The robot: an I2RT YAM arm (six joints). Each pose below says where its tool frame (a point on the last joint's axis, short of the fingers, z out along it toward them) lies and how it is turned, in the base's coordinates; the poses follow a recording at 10 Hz.
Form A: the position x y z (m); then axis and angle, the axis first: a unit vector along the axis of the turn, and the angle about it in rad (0 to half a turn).
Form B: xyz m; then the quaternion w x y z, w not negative. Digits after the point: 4 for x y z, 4 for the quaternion.
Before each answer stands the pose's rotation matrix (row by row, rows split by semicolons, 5 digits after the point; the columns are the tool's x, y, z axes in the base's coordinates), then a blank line. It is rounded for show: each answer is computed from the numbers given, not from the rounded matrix.
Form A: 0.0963 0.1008 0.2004 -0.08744 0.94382 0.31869 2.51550
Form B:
-0.79648 -0.33615 0.50261; 0.03735 0.80230 0.59576; -0.60351 0.49328 -0.62646

0.0963 0.1008 0.2004 0.3080 -0.0832 0.8979 0.3032
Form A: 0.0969 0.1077 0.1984 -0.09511 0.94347 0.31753 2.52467
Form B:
-0.79924 -0.34662 0.49099; 0.02077 0.80051 0.59896; -0.60065 0.48891 -0.63260

0.0969 0.1077 0.1984 0.3036 -0.0906 0.8989 0.3025
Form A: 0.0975 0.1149 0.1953 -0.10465 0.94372 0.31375 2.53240
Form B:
-0.80018 -0.35928 0.48024; -0.00023 0.80090 0.59880; -0.59976 0.47904 -0.64094

0.0975 0.1149 0.1953 0.2999 -0.0998 0.9003 0.2993
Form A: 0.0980 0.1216 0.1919 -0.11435 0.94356 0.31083 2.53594
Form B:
-0.79830 -0.37356 0.47240; -0.01965 0.80013 0.59951; -0.60193 0.46931 -0.64608

0.0980 0.1216 0.1919 0.2982 -0.1091 0.9006 0.2967
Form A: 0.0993 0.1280 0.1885 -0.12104 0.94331 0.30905 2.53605
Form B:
-0.79550 -0.38397 0.46878; -0.03214 0.79926 0.60012; -0.60510 0.46233 -0.64815

0.0993 0.1280 0.1885 0.2982 -0.1155 0.9004 0.2950
